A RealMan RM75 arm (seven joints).
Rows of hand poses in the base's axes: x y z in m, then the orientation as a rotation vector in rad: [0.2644, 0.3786, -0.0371, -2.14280, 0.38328, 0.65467]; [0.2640, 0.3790, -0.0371, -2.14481, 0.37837, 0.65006]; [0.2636, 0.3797, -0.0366, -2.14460, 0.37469, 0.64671]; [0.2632, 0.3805, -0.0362, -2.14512, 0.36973, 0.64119]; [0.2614, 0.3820, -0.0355, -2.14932, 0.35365, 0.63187]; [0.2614, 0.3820, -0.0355, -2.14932, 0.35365, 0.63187]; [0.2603, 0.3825, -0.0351, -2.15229, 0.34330, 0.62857]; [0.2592, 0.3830, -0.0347, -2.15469, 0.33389, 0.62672]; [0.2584, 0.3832, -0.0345, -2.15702, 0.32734, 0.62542]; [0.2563, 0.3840, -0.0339, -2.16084, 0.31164, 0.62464]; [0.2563, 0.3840, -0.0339, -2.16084, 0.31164, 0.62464]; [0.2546, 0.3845, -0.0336, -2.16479, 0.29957, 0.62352]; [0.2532, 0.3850, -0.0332, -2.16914, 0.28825, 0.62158]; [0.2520, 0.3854, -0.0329, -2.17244, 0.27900, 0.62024]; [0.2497, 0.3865, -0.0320, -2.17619, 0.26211, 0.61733]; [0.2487, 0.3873, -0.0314, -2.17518, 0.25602, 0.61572]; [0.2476, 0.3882, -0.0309, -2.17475, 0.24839, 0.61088]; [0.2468, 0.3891, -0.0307, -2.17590, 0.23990, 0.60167]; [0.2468, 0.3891, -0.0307, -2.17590, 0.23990, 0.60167]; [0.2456, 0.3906, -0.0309, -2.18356, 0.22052, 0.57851]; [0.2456, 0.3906, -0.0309, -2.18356, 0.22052, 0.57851]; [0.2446, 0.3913, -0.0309, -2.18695, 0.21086, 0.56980]
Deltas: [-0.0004, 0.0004, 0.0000, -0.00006, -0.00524, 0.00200]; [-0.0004, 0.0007, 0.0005, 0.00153, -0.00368, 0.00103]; [-0.0004, 0.0008, 0.0004, 0.00137, -0.00576, 0.00124]; [-0.0018, 0.0015, 0.0007, 0.00153, -0.01280, 0.00813]; [0.0000, 0.0000, 0.0000, 0.00000, 0.00000, 0.00000]; [-0.0011, 0.0005, 0.0004, 0.00052, -0.00633, 0.00638]; [-0.0011, 0.0005, 0.0004, 0.00065, -0.00490, 0.00617]; [-0.0008, 0.0002, 0.0002, -0.00018, -0.00348, 0.00448]; [-0.0021, 0.0008, 0.0006, 0.00100, -0.00648, 0.01116]; [0.0000, 0.0000, 0.0000, 0.00000, 0.00000, 0.00000]; [-0.0017, 0.0005, 0.0003, -0.00019, -0.00546, 0.00866]; [-0.0014, 0.0005, 0.0004, -0.00076, -0.00582, 0.00796]; [-0.0012, 0.0004, 0.0003, -0.00043, -0.00454, 0.00654]; [-0.0023, 0.0011, 0.0009, 0.00132, -0.00833, 0.01117]; [-0.0010, 0.0008, 0.0006, 0.00273, -0.00311, 0.00322]; [-0.0011, 0.0009, 0.0005, 0.00287, -0.00602, 0.00317]; [-0.0008, 0.0009, 0.0002, 0.00198, -0.00963, 0.00248]; [0.0000, 0.0000, 0.0000, 0.00000, 0.00000, 0.00000]; [-0.0012, 0.0015, -0.0002, -0.00023, -0.02412, 0.00612]; [0.0000, 0.0000, 0.0000, 0.00000, 0.00000, 0.00000]; [-0.0010, 0.0007, 0.0000, -0.00006, -0.00994, 0.00405]
